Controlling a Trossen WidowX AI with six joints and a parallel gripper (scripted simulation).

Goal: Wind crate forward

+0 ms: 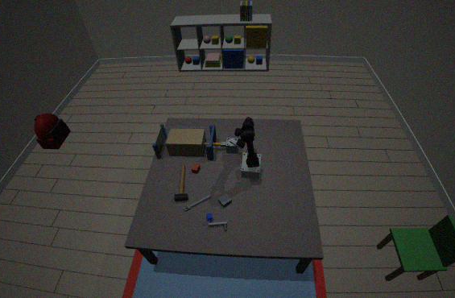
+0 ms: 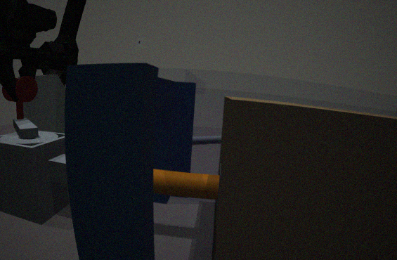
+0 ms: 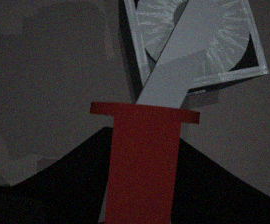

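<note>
Right now the grey winch handle is 20 mm ahead of my gripper tip, 20 mm to the right of it and 30 mm below it. From my gripper tip the other things lie so: red knob 10 mm behind; then grey winch 50 mm ahead, 60 mm to the right, 100 mm below; then blue steel frame 230 mm ahead, 50 mm to the right, 20 mm below.
</note>
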